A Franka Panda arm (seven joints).
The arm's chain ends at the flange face. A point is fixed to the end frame.
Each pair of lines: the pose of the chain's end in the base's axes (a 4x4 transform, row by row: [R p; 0 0 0 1], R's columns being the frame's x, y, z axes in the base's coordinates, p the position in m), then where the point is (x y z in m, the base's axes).
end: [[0.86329, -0.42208, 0.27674, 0.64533], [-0.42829, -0.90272, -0.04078, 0.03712], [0.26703, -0.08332, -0.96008, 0.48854], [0, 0, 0, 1]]
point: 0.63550 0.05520 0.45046
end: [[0.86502, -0.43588, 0.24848, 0.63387], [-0.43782, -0.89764, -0.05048, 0.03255], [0.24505, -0.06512, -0.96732, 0.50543], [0, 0, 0, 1]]
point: 0.62318 0.05052 0.46753
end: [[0.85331, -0.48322, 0.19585, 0.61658], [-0.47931, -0.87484, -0.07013, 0.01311], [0.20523, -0.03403, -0.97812, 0.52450], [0, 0, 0, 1]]
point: 0.60488 0.03132 0.48701
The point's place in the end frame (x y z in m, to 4 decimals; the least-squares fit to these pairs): -0.0264 -0.0090 0.0331
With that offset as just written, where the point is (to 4 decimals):
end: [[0.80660, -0.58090, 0.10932, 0.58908], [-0.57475, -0.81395, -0.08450, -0.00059], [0.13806, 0.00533, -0.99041, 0.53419], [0, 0, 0, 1]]
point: 0.5766 0.0191 0.4977
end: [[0.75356, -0.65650, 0.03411, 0.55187], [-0.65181, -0.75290, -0.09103, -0.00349], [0.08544, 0.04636, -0.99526, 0.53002], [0, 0, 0, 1]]
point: 0.5390 0.0175 0.4944
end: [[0.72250, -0.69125, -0.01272, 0.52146], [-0.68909, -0.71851, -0.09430, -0.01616], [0.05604, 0.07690, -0.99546, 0.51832], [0, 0, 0, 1]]
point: 0.5082 0.0054 0.4832
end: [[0.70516, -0.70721, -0.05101, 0.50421], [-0.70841, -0.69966, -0.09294, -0.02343], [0.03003, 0.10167, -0.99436, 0.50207], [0, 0, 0, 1]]
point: 0.4903 -0.0015 0.4674
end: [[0.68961, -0.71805, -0.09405, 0.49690], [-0.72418, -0.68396, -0.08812, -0.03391], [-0.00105, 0.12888, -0.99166, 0.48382], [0, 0, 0, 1]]
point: 0.4820 -0.0116 0.4499
